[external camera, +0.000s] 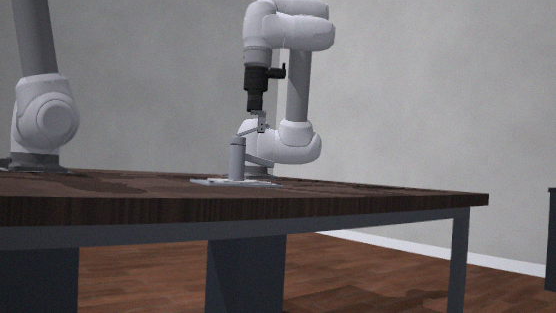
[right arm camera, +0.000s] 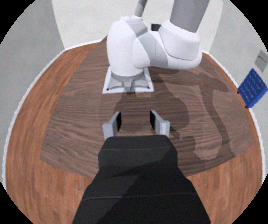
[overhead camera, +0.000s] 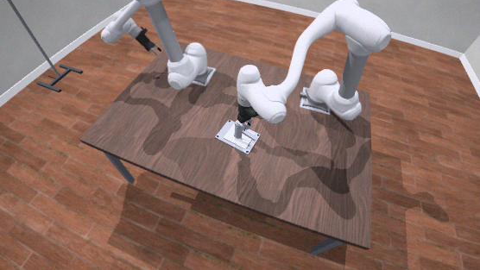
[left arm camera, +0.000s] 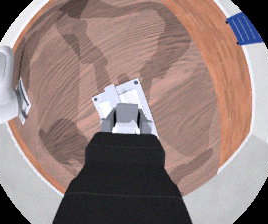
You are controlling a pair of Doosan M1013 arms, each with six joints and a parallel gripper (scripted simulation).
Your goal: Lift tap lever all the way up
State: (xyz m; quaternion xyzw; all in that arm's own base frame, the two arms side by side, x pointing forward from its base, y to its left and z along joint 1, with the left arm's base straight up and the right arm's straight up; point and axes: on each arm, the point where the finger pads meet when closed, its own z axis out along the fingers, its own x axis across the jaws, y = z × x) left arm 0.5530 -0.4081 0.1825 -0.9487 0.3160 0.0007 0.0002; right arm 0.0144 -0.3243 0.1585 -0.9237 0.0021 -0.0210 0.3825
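Observation:
Right now my left hand is 20 mm to the left of the flat lever, 20 mm past it and 10 mm above it. From my left hand the other things lie so: pale plate (180 mm below, 50 mm to the right, 40 mm behind); then tap (60 mm below, 30 mm to the right, 30 mm behind).

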